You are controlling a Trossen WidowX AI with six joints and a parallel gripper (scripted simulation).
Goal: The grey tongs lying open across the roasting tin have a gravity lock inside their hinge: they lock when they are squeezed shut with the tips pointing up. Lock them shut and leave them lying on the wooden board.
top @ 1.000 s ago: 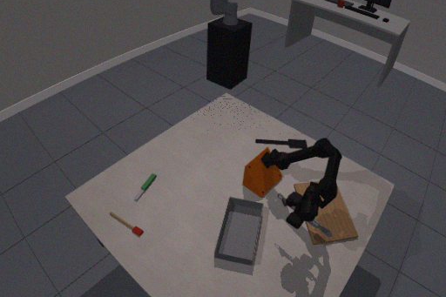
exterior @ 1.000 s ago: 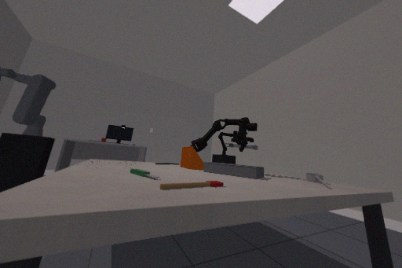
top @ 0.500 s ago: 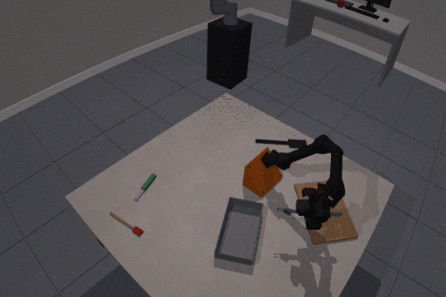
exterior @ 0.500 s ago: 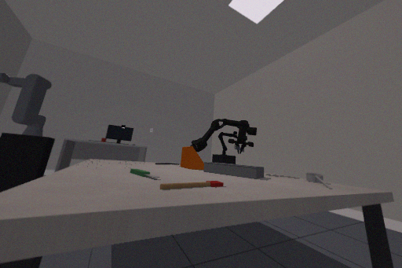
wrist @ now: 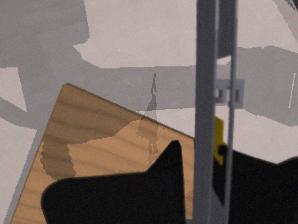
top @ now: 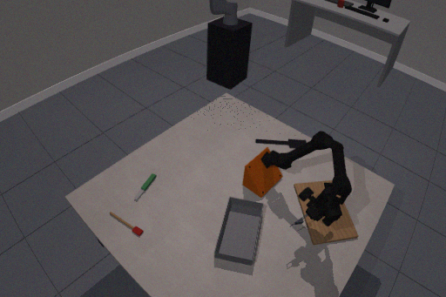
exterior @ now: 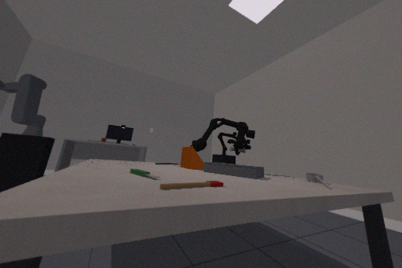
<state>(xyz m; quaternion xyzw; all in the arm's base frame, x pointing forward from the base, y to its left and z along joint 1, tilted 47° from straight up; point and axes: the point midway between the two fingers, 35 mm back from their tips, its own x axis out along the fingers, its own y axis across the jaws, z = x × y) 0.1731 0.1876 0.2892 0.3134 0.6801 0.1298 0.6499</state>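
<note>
Now: gripper tip 4 cm below the yellow lock piece and 2 cm short of it. The rest, counted from my gripper tip: black spatula 47 cm behind, 35 cm to the right, 12 cm below; wooden board 15 cm behind, 11 cm below, 5 cm to the left; grey roasting tin 24 cm to the right, 20 cm ahead, 9 cm below.
</note>
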